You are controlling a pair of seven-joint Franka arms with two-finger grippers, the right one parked.
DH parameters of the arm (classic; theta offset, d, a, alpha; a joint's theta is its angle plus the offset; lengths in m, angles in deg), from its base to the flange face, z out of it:
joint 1: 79.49 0.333 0 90
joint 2: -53.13 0 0 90
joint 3: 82.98 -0.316 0.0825 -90
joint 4: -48.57 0 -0.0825 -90
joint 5: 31.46 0.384 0 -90
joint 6: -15.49 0 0.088 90
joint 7: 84.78 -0.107 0 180
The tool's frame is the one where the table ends.
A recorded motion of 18 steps. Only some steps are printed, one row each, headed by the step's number.
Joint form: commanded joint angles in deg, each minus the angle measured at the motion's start. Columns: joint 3, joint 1, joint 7, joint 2, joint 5, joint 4, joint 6.
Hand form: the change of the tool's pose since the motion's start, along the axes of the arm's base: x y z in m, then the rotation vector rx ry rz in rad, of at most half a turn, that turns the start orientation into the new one. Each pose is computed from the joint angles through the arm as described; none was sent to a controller.
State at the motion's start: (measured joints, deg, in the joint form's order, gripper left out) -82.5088 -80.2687 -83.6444 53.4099 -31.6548 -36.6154 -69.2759
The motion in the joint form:
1: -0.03 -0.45 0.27 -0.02 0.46 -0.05 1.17
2: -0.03 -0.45 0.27 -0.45 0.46 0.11 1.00
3: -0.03 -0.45 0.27 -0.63 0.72 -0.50 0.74
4: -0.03 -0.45 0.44 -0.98 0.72 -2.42 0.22
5: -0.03 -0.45 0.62 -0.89 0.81 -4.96 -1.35
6: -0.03 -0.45 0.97 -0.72 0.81 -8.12 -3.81
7: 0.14 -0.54 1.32 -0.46 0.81 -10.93 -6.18
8: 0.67 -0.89 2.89 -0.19 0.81 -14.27 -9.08
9: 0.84 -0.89 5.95 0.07 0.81 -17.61 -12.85
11: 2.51 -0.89 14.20 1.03 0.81 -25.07 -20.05
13: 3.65 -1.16 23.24 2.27 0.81 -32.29 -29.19
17: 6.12 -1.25 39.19 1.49 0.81 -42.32 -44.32
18: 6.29 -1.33 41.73 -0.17 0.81 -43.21 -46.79
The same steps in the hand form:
1: -0.0022 -0.0030 -0.0024 0.0086 0.0214 -0.0019
2: 0.0006 -0.0031 -0.0049 0.0086 0.0232 -0.0019
3: 0.0021 -0.0026 -0.0111 0.0134 0.0323 -0.0016
4: 0.0046 -0.0026 -0.0292 0.0143 0.0628 0.0011
5: 0.0061 -0.0025 -0.0467 0.0165 0.0781 0.0039
6: 0.0076 -0.0026 -0.0674 0.0171 0.0873 0.0095
7: 0.0079 -0.0052 -0.0846 0.0177 0.0904 0.0106
8: 0.0073 -0.0137 -0.1054 0.0199 0.0930 0.0221
9: 0.0076 -0.0154 -0.1252 0.0215 0.0806 0.0719
11: -0.0001 -0.0313 -0.1674 0.0274 0.0669 0.1855
13: -0.0091 -0.0442 -0.2016 0.0207 0.0111 0.3176
17: -0.0229 -0.0666 -0.2661 -0.0095 -0.0603 0.5490
18: -0.0216 -0.0690 -0.2843 -0.0137 -0.0573 0.5887

